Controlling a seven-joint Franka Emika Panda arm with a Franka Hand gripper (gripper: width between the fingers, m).
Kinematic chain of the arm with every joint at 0, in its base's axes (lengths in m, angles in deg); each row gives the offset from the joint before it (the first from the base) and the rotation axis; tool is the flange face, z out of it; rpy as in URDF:
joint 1: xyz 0 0 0.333 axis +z
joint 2: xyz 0 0 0 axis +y
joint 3: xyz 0 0 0.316 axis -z
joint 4: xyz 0.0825 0 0 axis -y
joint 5: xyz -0.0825 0 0.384 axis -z
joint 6: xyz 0 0 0 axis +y
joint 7: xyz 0.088 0 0 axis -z
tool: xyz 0 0 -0.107 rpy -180 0 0
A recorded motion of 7 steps. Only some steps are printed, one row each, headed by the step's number.
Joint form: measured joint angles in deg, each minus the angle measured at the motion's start. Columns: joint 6, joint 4, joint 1, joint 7, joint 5, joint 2, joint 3.
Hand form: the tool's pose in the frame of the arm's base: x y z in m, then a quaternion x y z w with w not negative. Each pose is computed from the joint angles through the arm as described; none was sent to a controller.
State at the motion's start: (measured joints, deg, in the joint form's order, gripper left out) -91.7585 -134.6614 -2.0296 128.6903 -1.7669 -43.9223 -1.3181
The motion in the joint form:
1: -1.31 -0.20 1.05 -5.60 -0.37 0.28 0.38
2: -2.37 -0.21 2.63 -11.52 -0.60 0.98 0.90
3: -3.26 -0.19 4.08 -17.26 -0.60 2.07 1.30
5: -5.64 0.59 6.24 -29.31 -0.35 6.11 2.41
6: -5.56 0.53 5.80 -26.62 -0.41 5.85 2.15
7: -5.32 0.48 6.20 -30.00 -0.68 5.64 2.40
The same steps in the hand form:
1: 0.3187 0.0050 0.5888 -0.47352 0.88054 0.00369 0.02036
2: 0.3236 0.0105 0.5866 -0.52689 0.84952 0.00569 0.02578
3: 0.3298 0.0160 0.5820 -0.57671 0.81650 0.00748 0.02597
5: 0.3516 0.0213 0.5682 -0.66701 0.74459 0.01272 0.02282
6: 0.3504 0.0206 0.5692 -0.64781 0.76136 0.01189 0.02288
7: 0.3490 0.0216 0.5697 -0.67110 0.74080 0.01459 0.02498

